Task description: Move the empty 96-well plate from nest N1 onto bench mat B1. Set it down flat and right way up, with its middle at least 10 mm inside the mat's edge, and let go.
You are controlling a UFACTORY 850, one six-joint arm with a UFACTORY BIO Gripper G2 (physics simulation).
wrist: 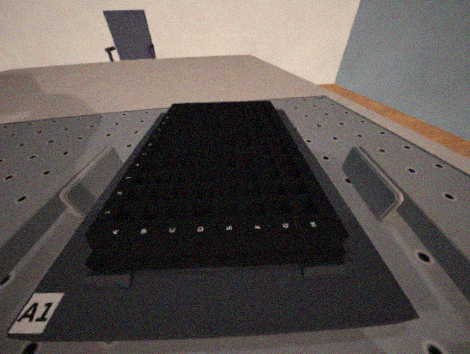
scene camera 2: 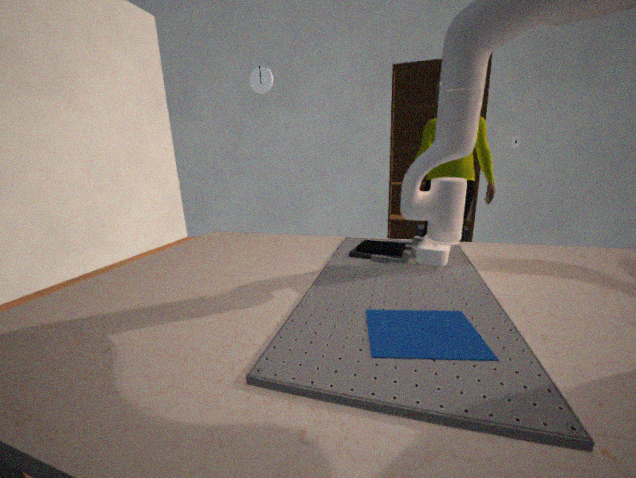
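Note:
The black 96-well plate sits flat and right way up in the dark nest N1, its lettered edge and the nest's A1 label toward the wrist camera. My gripper is open, one finger on each side of the plate, with a gap between each finger and the plate. In the scene view its fingers reach over the nest's right end, where they are too small to place exactly. The blue bench mat B1 lies flat nearer the scene camera, with nothing on it.
A grey perforated board bears the nest and the mat. It lies on a beige table. A person in a yellow-green top stands behind the arm, by a brown bookcase. A dark chair stands beyond the table.

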